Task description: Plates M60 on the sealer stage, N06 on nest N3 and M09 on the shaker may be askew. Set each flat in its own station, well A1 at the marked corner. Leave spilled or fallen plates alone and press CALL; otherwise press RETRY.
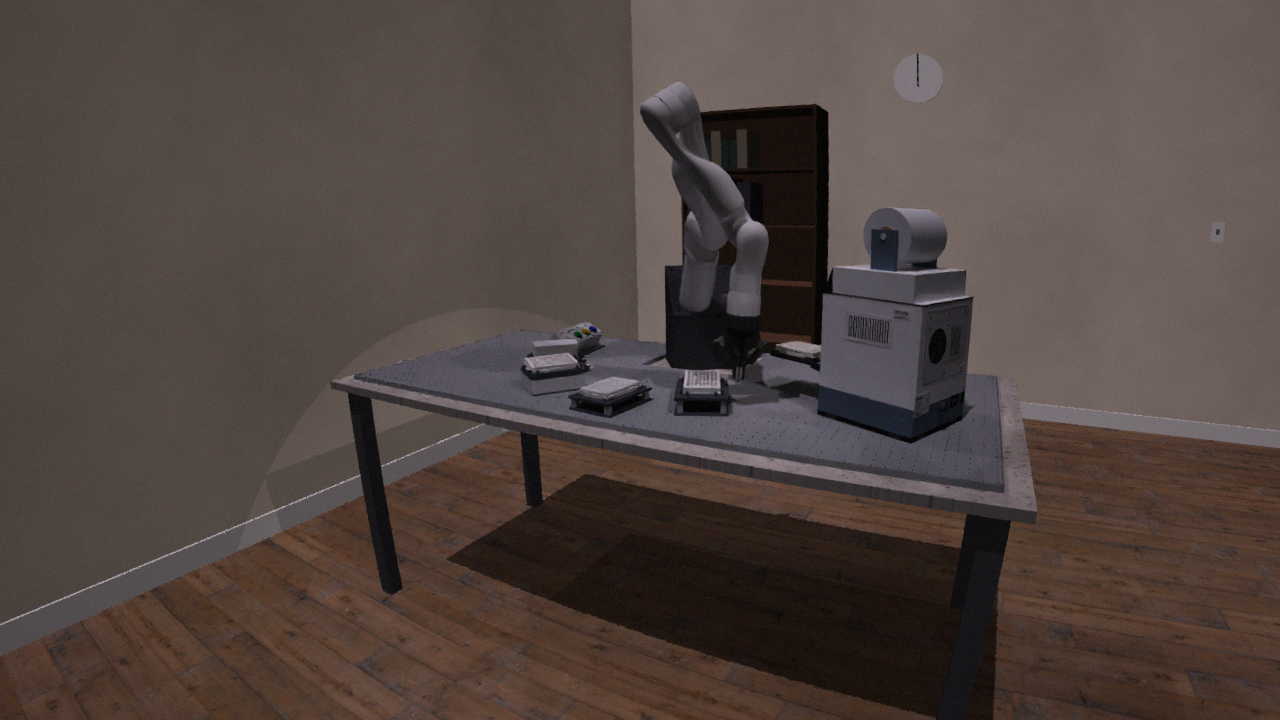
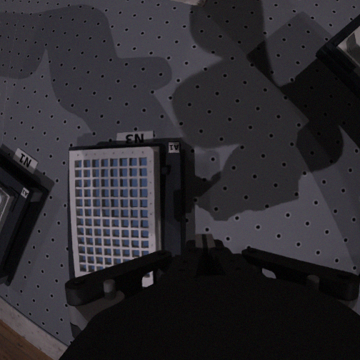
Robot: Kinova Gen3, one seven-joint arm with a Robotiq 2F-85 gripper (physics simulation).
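Places are measured from the arm's base along level axes (x back, y right, z up), in millimetres.
Where they show: gripper, fingertip midpoint: [image 1: 737,380]; arm's base, origin of the base link: [image 1: 694,300].
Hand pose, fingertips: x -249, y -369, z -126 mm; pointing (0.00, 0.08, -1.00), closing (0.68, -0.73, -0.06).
Each offset is from my fingertips to the top centre of the thing. "spot": to the spot under its first point.
Plate N06 @(dx -39, dy +76, dz +4 mm) [image 2: 112,207] [image 1: 702,382], white with blue wells, lies in the dark nest N3 [image 2: 173,200] [image 1: 702,405]. It sits pushed to the nest's left side, so a strip of nest floor is bare on the right below the A1 label [image 2: 173,146]. My gripper [image 2: 204,240] [image 1: 740,367] is shut and empty, low over the table just right of the nest. A plate @(dx -205, dy +452, dz +16 mm) [image 1: 552,362] rests on the shaker at the left. Another plate @(dx +202, dy -45, dz +55 mm) [image 1: 797,347] rests on the stage beside the sealer @(dx +168, dy -305, dz +394 mm) [image 1: 895,357].
Nest N1 @(dx -193, dy +225, dz -24 mm) [image 2: 25,218] [image 1: 610,400] with a plate @(dx -193, dy +225, dz -12 mm) [image 1: 610,387] stands left of N3. A button box @(spot: dx +117, dy +726, dz +0 mm) [image 1: 586,333] sits at the table's far left. The sealer stage's dark edge [image 2: 339,61] shows at the upper right. A bookshelf [image 1: 810,179] stands behind the arm.
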